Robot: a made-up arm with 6 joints.
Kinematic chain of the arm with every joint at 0, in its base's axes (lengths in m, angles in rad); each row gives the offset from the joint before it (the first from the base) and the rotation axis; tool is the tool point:
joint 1: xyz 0 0 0.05 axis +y
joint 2: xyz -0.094 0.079 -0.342 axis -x
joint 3: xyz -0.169 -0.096 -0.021 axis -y
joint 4: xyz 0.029 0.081 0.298 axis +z
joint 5: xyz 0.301 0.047 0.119 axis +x
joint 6: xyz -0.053 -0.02 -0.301 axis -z
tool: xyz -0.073 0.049 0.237
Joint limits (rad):
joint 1: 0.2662..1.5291
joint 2: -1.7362..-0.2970
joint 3: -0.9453..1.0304
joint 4: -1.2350..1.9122
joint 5: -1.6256..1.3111
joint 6: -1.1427..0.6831
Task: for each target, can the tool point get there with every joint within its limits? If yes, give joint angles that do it. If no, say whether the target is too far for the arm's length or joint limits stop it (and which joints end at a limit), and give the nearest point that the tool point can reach.
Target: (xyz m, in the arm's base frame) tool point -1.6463 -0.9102 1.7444
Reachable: no: too far | nearest point -0.5987 -0.1792 0.6661 | short by 1.672 m
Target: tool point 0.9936 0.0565 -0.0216
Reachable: no: joint limits stop it (at a limit: joint 1, joint 2, joint 5, joint 6) | nearest point 0.1858 0.0614 -0.1506 | short by 0.818 m
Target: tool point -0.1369 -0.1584 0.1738
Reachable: yes | joints 0.9528 -0.8774 0.2950 0.0953 0.0821 -0.0228
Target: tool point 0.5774 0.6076 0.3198
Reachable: no: joint limits stop it (at a limit: joint 1, joint 2, joint 5, joint 6) | nearest point 0.1414 0.1787 0.3084 | short by 0.612 m
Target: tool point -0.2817 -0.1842 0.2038
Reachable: yes | joints 0.5781 -1.0985 0.5149 0.4434 0.4410 0.1447
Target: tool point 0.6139 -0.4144 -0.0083
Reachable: no: joint limits stop it (at a limit: joint 1, joint 2, joint 5, joint 6) | nearest point 0.1257 -0.1580 -0.1200 | short by 0.563 m
